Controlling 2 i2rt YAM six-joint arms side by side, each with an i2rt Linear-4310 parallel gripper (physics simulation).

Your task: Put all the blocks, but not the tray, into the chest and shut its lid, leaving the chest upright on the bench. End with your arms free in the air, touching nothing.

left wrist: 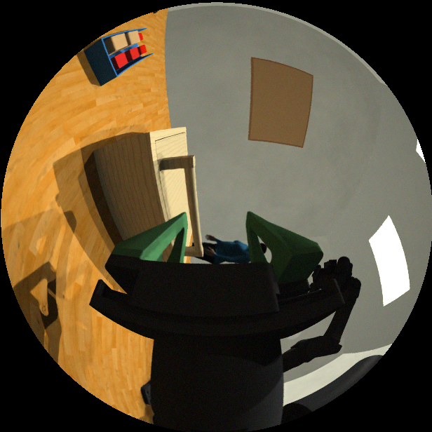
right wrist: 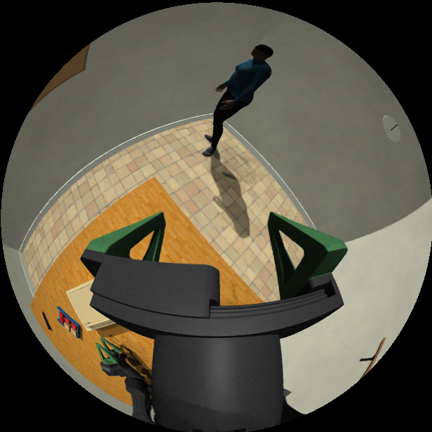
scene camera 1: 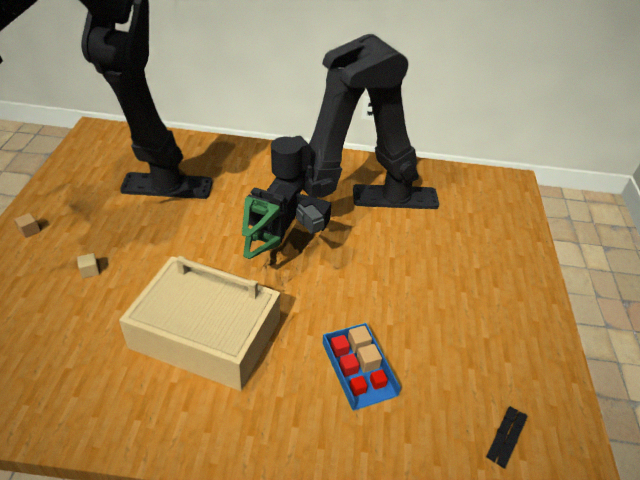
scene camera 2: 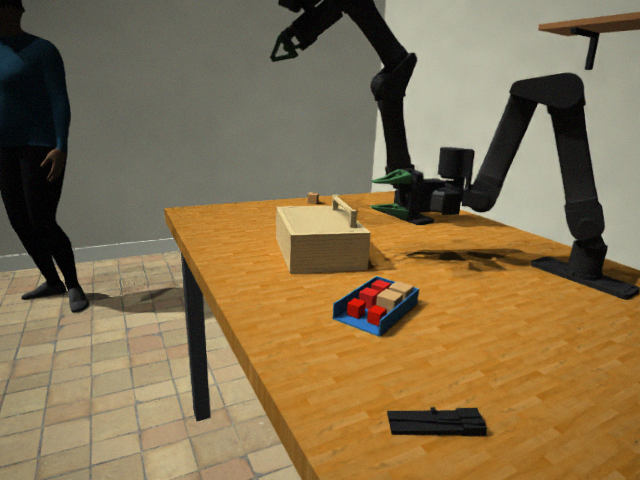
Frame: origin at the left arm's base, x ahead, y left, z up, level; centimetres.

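Seen in the pictures: left gripper, fingertip midpoint: [scene camera 1: 246,247] [scene camera 2: 371,194]; right gripper, fingertip midpoint: [scene camera 2: 278,54]; left arm's base at its link origin: [scene camera 1: 395,198] [scene camera 2: 581,278]; right arm's base at its link origin: [scene camera 1: 167,186].
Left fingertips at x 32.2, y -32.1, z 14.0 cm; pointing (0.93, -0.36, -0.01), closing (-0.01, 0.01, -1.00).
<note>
Offsets run from my left fingertips to a thing's middle. "*": to the spot under its first point. Level surfaces: height alone.
The light wooden chest {dx +8.7, dy -6.8, dz -8.2 cm} [scene camera 1: 180,356] [scene camera 2: 330,253] [left wrist: 130,185] stands upright, its handled lid {dx +8.7, dy -6.8, dz -6.3 cm} [scene camera 1: 191,310] shut. The blue tray {* dx +21.1, dy +22.7, dz -13.7 cm} [scene camera 1: 373,399] [scene camera 2: 400,314] [left wrist: 98,65] holds several red blocks {dx +15.4, dy +18.7, dz -12.5 cm} [scene camera 1: 348,364] [scene camera 2: 368,297] and two tan blocks {dx +14.1, dy +22.2, dz -12.1 cm} [scene camera 1: 369,357] [scene camera 2: 389,299]. A brown block {dx -16.2, dy -46.8, dz -12.4 cm} [scene camera 1: 26,225] and a pale block {dx -5.5, dy -31.5, dz -12.4 cm} [scene camera 1: 87,265] lie loose at the left in scene camera 1. My left gripper [scene camera 1: 246,245] [scene camera 2: 373,194] [left wrist: 216,217] is partly open and empty, above the bench beside the chest's handle side. My right gripper [scene camera 2: 273,57] [right wrist: 216,217] is wide open, empty, high in the air. The chest's inside is hidden.
A flat black object {dx +27.1, dy +43.7, dz -13.3 cm} [scene camera 1: 506,436] [scene camera 2: 436,422] lies on the bench {dz -14.0 cm} [scene camera 1: 439,310] beyond the tray. A person [scene camera 2: 33,103] [right wrist: 245,82] stands on the floor past the bench. A wall shelf [scene camera 2: 594,23] shows at the upper right in scene camera 2.
</note>
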